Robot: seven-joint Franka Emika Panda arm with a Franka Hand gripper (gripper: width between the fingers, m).
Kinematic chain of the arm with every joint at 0, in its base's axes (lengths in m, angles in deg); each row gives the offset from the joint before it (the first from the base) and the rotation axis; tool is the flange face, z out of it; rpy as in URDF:
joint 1: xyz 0 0 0.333 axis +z
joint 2: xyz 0 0 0 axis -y
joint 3: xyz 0 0 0.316 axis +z
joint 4: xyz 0.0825 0 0 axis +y
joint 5: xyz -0.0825 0 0.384 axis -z
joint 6: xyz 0 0 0 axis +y
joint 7: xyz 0.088 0 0 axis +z
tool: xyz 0 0 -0.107 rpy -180 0 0
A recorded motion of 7 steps. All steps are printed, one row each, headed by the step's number.
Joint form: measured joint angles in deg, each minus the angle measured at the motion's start. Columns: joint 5, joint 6, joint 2, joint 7, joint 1, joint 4, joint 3.
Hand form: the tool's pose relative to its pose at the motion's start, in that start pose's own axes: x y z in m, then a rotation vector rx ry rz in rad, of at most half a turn. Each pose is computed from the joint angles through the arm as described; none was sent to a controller.
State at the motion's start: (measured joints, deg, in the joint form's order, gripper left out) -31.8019 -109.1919 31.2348 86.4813 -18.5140 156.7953 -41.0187
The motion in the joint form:
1: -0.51 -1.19 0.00 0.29 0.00 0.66 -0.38
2: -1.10 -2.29 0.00 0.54 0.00 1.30 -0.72
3: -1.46 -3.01 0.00 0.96 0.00 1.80 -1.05
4: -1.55 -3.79 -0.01 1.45 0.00 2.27 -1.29
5: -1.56 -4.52 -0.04 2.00 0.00 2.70 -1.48
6: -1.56 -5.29 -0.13 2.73 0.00 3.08 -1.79
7: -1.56 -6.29 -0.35 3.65 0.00 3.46 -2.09
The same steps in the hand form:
1: -0.0039 0.0015 0.0018 -0.0117 0.0120 0.0078
2: -0.0075 0.0028 0.0036 -0.0220 0.0245 0.0165
3: -0.0108 0.0036 0.0051 -0.0281 0.0332 0.0195
4: -0.0139 0.0044 0.0066 -0.0355 0.0361 0.0186
5: -0.0167 0.0052 0.0081 -0.0425 0.0369 0.0155
6: -0.0200 0.0064 0.0090 -0.0511 0.0385 0.0109
7: -0.0237 0.0083 0.0100 -0.0631 0.0383 0.0047

